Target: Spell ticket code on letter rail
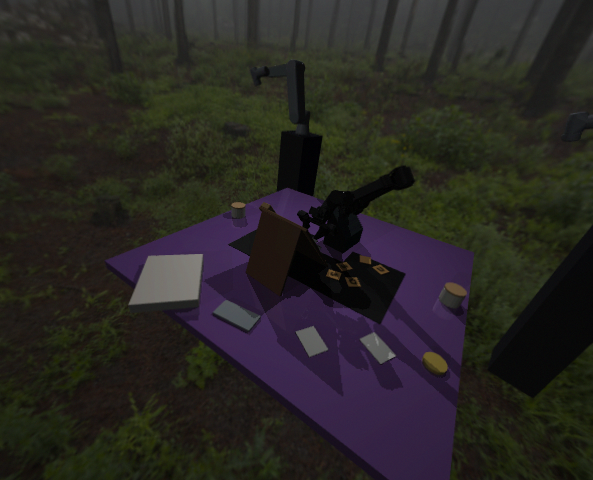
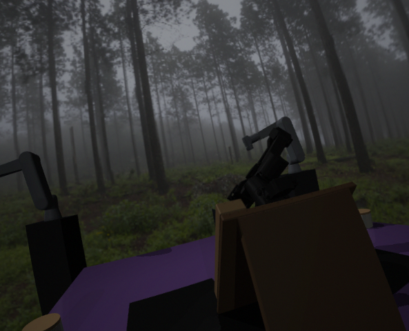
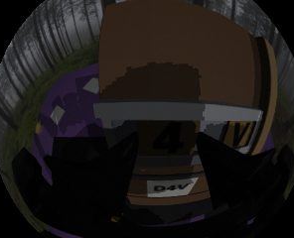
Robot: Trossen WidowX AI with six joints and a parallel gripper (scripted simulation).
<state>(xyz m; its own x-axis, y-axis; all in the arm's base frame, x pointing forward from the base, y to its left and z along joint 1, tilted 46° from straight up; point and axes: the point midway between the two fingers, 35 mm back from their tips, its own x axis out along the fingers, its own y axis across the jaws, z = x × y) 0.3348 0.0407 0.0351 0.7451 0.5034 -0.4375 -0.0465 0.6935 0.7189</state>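
My gripper tip is now 90 mm to the left of the tan letter tile marked v. Also, from my gripper tip: white ticket: 90 mm below, 60 mm behind, 20 mm to the right; then black mat: 170 mm below, 160 mm behind, 20 mm to the right; then grey card: 360 mm ahead, 160 mm below, 20 mm to the left.
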